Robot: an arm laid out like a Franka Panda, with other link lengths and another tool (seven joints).
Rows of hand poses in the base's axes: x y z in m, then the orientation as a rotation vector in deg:
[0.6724 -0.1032 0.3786 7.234 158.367 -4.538]
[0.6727 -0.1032 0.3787 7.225 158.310 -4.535]
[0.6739 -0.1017 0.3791 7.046 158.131 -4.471]
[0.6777 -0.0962 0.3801 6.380 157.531 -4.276]
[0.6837 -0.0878 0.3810 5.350 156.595 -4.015]
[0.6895 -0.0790 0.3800 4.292 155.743 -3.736]
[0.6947 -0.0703 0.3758 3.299 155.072 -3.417]
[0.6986 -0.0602 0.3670 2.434 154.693 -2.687]
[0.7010 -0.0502 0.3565 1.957 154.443 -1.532]
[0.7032 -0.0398 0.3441 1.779 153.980 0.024]
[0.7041 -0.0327 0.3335 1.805 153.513 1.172]
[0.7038 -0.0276 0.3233 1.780 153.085 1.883]
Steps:
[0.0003 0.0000 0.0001 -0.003 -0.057 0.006]
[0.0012 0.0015 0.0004 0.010 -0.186 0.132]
[0.0038 0.0055 0.0010 0.011 -0.621 0.489]
[0.0060 0.0084 0.0009 -0.011 -0.961 0.755]
[0.0058 0.0088 -0.0010 0.002 -0.872 0.784]
[0.0052 0.0087 -0.0042 0.047 -0.687 0.749]
[0.0039 0.0101 -0.0088 0.367 -0.402 0.726]
[0.0024 0.0100 -0.0105 0.733 -0.276 0.521]
[0.0022 0.0104 -0.0124 1.063 -0.484 0.375]
[0.0009 0.0071 -0.0106 0.812 -0.472 0.165]
[-0.0003 0.0051 -0.0102 0.498 -0.428 0.130]

